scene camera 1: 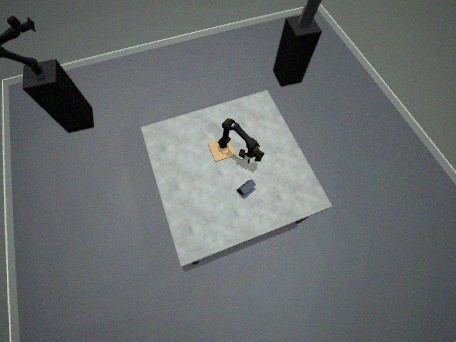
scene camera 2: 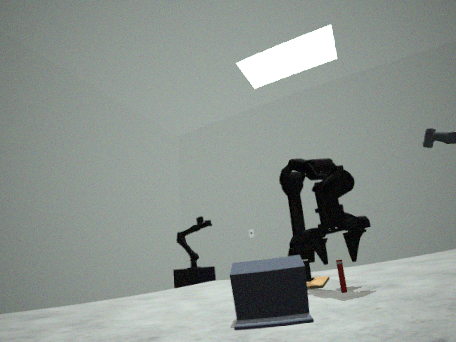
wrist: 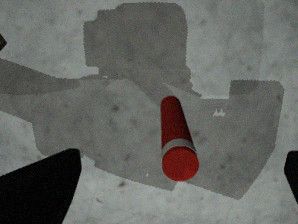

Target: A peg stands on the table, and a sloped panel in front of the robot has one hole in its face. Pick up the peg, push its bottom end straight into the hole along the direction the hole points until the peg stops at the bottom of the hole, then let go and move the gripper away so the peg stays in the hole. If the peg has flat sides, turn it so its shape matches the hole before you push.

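My gripper (scene camera 2: 339, 263) is open and holds nothing, and I see the same gripper (wrist: 185, 162) from the wrist as well. There is a round red peg (wrist: 180, 162) here. I also see a blue-grey block (scene camera 2: 276, 287).
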